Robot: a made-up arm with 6 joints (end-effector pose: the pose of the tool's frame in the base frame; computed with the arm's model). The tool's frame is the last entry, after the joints.
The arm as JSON. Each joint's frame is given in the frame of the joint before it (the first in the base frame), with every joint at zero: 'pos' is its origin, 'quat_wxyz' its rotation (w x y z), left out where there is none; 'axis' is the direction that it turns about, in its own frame. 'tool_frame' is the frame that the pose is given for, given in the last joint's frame.
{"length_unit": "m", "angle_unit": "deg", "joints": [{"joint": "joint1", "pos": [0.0, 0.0, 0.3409], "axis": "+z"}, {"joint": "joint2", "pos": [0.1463, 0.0, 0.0], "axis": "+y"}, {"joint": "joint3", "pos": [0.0, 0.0, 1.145], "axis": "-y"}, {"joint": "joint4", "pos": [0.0, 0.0, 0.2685], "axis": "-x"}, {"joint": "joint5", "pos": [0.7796, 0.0, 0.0], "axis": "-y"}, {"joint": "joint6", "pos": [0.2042, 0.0, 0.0], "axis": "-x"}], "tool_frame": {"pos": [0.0, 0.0, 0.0]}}
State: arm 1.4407 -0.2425 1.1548 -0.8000 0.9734 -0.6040
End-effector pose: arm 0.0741 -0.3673 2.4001 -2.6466 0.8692 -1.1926
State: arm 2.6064 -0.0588 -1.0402 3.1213 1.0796 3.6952
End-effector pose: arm -0.5519 0.3230 0.8050 2.4608 -0.2725 -1.6068
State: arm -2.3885 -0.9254 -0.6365 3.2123 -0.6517 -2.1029
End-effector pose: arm -0.0107 -0.0220 1.6738 -1.6275 0.8809 -2.3524
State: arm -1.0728 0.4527 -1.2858 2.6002 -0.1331 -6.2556
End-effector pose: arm 0.3559 -0.6839 0.3537 -1.1498 1.2664 1.2709
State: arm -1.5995 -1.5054 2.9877 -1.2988 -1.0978 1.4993
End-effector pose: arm 0.2029 0.9663 -0.4838 1.7556 0.5820 -0.1400
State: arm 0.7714 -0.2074 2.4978 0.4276 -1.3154 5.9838
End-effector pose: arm -0.5740 -0.6724 1.7323 0.9535 -1.1623 0.4096
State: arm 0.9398 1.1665 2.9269 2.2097 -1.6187 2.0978
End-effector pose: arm 0.5279 0.4450 1.4738 -1.5529 1.2598 -0.6698
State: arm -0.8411 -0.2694 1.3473 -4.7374 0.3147 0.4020
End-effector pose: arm -0.2682 0.3946 2.4050 -2.3573 -0.5928 -1.8423
